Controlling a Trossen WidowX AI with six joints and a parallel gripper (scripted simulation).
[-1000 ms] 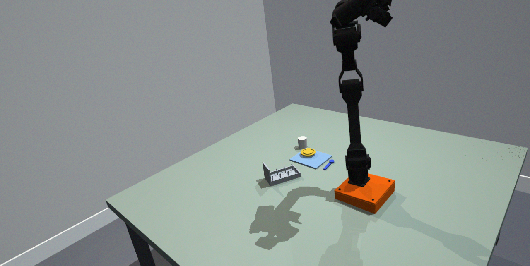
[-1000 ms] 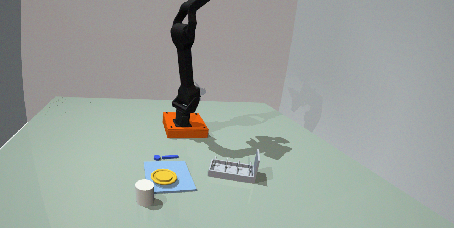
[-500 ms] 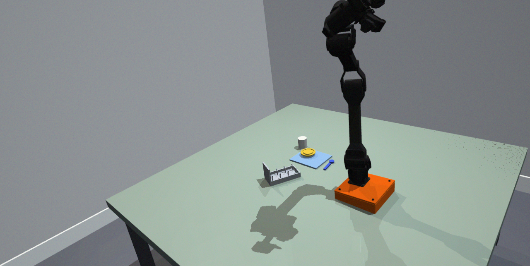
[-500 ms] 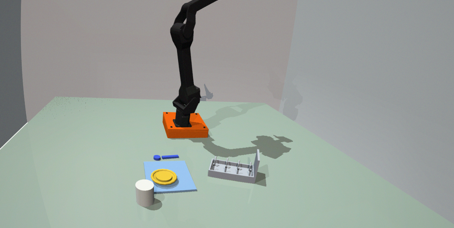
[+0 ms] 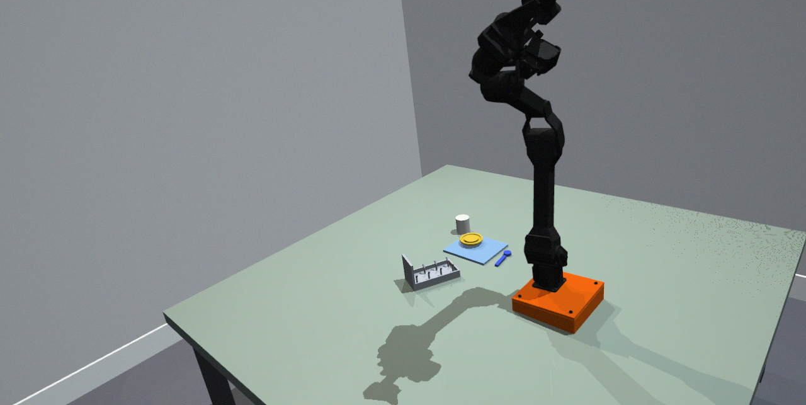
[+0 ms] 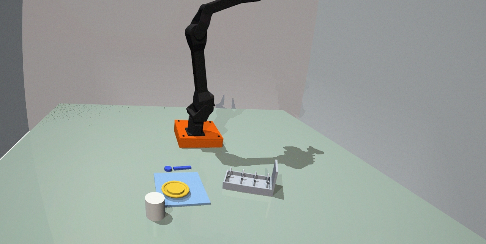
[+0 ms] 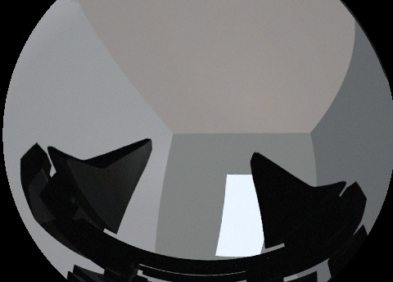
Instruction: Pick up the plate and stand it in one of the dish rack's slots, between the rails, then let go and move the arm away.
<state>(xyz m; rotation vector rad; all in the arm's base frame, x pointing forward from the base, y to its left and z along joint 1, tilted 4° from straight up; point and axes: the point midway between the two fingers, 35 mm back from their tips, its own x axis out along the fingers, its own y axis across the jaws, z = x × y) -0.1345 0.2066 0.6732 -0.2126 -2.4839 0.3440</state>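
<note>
Now: the yellow plate 44 cm ahead of my gripper tip, 35 cm to the right of it and 72 cm below it. From my gripper tip the other things lie so: blue spoon (31 cm ahead, 33 cm to the right, 74 cm below); grey dish rack (43 cm ahead, 14 cm to the right, 72 cm below); light blue mat (42 cm ahead, 34 cm to the right, 74 cm below).
</note>
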